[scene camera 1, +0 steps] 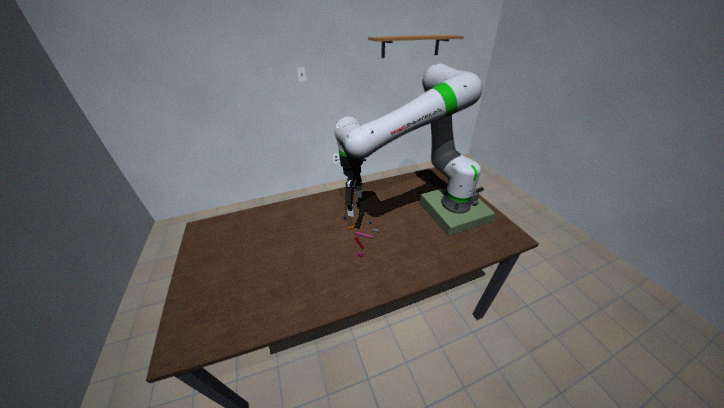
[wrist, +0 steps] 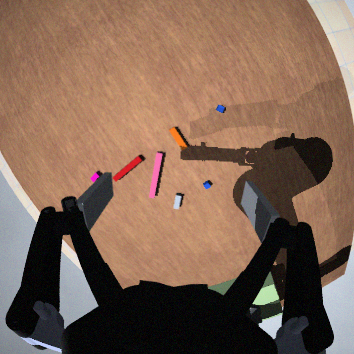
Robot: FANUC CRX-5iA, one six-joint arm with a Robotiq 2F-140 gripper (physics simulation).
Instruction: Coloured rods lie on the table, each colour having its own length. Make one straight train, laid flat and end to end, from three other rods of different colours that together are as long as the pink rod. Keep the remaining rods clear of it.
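Frame: origin at the arm's base, x ahead, y left, z up, level; metres.
Seen in the pictures: gripper, between the fingertips: (scene camera 1: 355, 205) (wrist: 177, 188); arm's base, origin of its link: (scene camera 1: 455, 203).
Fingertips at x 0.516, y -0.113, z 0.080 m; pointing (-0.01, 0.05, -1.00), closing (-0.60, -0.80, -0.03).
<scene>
Pixels of each thing's middle, then the offset from my fingertips to it. Level surfaces: height alone.
- pink rod, middle of its body: (wrist: 155, 175) (scene camera 1: 364, 235) dx -0.012, dy +0.067, dz -0.136 m
- red rod, middle of its body: (wrist: 126, 168) (scene camera 1: 359, 242) dx +0.028, dy +0.104, dz -0.136 m
- short magenta rod, middle of its body: (wrist: 95, 176) (scene camera 1: 360, 254) dx +0.051, dy +0.172, dz -0.136 m
- orange rod, middle of its body: (wrist: 177, 137) (scene camera 1: 351, 227) dx +0.023, dy -0.006, dz -0.136 m
- short light grey rod, middle of its body: (wrist: 176, 200) (scene camera 1: 375, 230) dx -0.078, dy +0.062, dz -0.136 m
- brown wooden table, height of its surface: dz -0.142 m
A pink rod (scene camera 1: 364, 235) (wrist: 157, 175) lies in the middle of the group, the longest. A red rod (scene camera 1: 359, 242) (wrist: 128, 168) lies slanted beside it, apart. A short magenta rod (scene camera 1: 360, 254) (wrist: 96, 177) lies past the red one, near the left finger in the wrist view. An orange rod (scene camera 1: 351, 227) (wrist: 178, 137), a short light grey rod (scene camera 1: 375, 230) (wrist: 178, 201) and two small blue rods, one (scene camera 1: 344, 217) (wrist: 221, 108) farther out and one (scene camera 1: 370, 222) (wrist: 207, 184) nearer the grey rod, lie apart. My gripper (scene camera 1: 354, 204) (wrist: 177, 188) is open and empty, above the table.
The rods lie on a brown wooden table (scene camera 1: 243, 283) (wrist: 100, 65). The arm stands on a green base block (scene camera 1: 455, 224) (wrist: 265, 295) at the table's right. The arm's shadow falls across the table beside the orange rod. A wall shelf (scene camera 1: 415, 38) hangs behind.
</scene>
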